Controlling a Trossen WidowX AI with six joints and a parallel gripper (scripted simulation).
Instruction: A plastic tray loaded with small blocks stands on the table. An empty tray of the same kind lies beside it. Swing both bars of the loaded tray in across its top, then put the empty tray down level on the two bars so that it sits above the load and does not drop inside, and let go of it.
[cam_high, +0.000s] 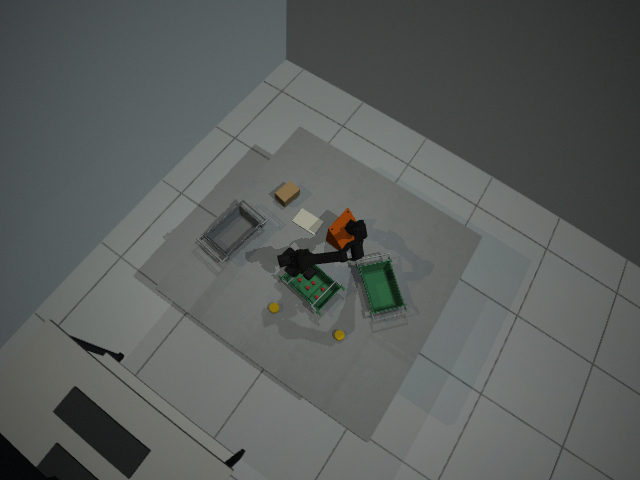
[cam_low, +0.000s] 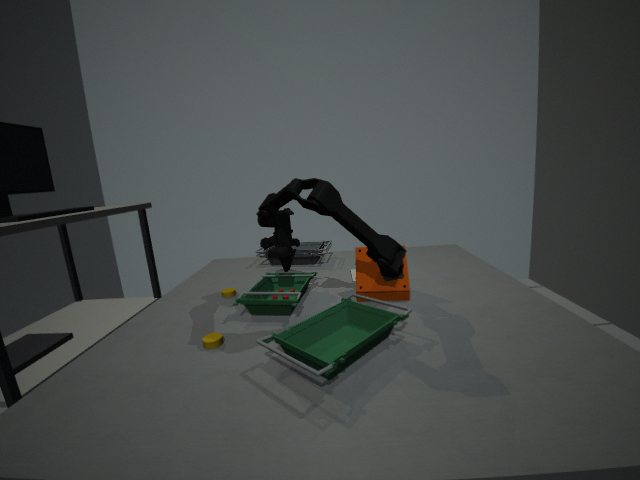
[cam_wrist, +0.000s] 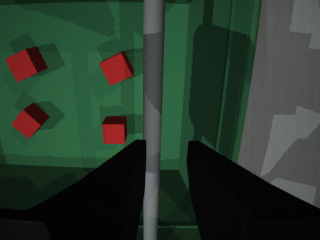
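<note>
Now: the green tray 170 mm behind my gripper tip, 400 mm to the left of it and 30 mm below it. The rest, counted from my gripper tip: white pad (290 mm behind, 130 mm to the right, 80 mm below); brown box (360 mm behind, 310 mm to the right, 50 mm below).
</note>
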